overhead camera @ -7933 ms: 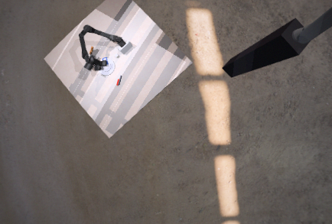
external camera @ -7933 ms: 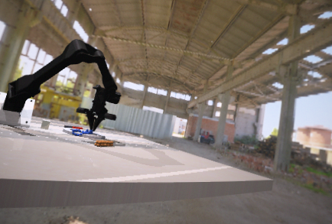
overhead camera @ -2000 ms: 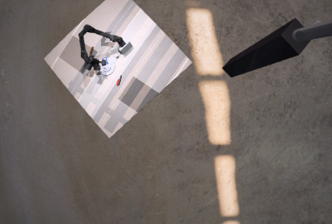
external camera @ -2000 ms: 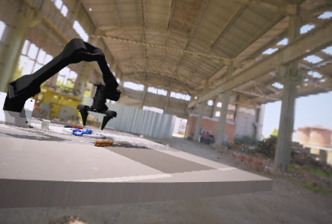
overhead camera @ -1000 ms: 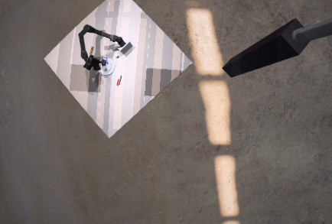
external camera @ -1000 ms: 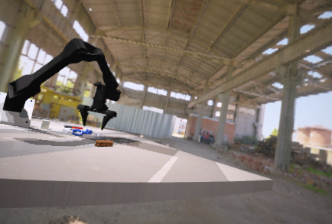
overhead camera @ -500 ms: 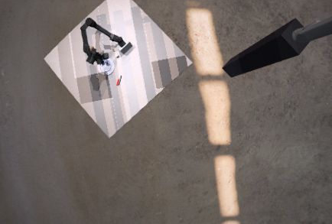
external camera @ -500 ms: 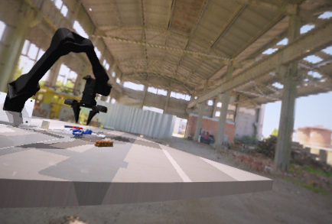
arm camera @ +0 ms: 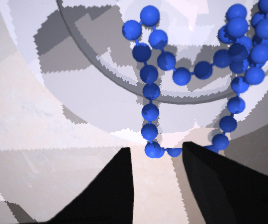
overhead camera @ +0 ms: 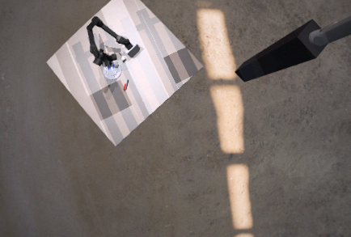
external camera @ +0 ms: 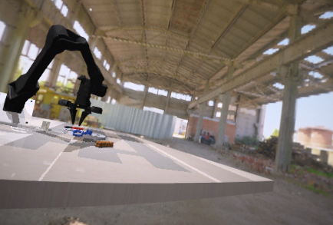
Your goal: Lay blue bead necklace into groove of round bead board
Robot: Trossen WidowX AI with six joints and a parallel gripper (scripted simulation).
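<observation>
The round white bead board lies 70 mm ahead of my gripper tip, 60 mm to the left of it and 30 mm below it. Round my gripper tip: small white block: 110 mm behind, 70 mm to the left, 30 mm below; red pen-like object: 290 mm to the left, 80 mm ahead, 40 mm below.
</observation>
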